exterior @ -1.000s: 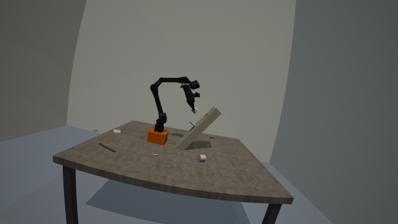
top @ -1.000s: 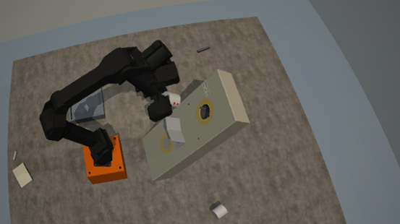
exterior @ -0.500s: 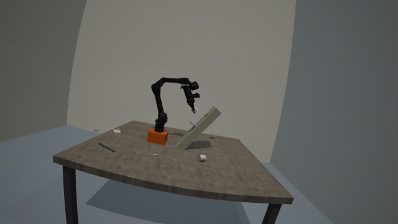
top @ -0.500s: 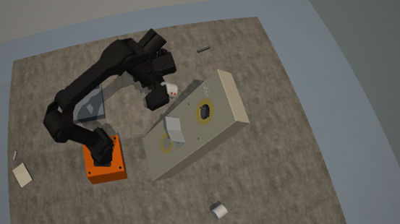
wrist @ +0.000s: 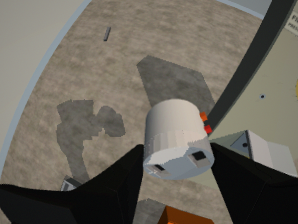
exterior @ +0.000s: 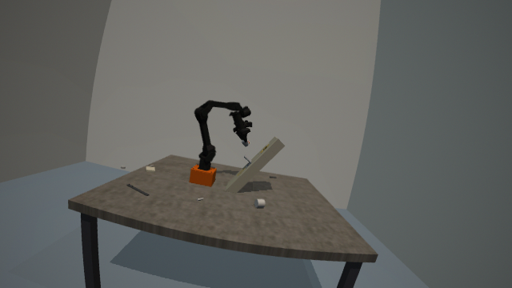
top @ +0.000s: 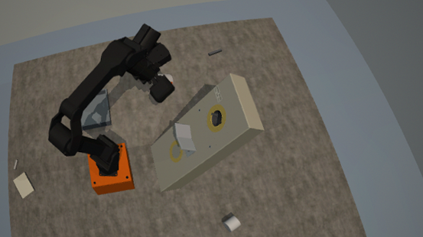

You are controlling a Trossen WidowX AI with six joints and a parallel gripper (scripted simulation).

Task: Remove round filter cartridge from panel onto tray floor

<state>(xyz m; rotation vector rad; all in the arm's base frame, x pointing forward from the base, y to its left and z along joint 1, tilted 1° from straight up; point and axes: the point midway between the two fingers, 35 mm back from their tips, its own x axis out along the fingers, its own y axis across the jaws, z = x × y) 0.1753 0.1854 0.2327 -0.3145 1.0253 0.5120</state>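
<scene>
The grey-blue square tray is 300 mm behind my gripper tip, 280 mm below it and 80 mm to the left of it. Round my gripper tip: grey bracket 140 mm to the right, 110 mm below, 70 mm ahead; then dark bar 360 mm to the left, 280 mm below, 220 mm ahead; then white round filter cartridge right at my gripper tip.
</scene>
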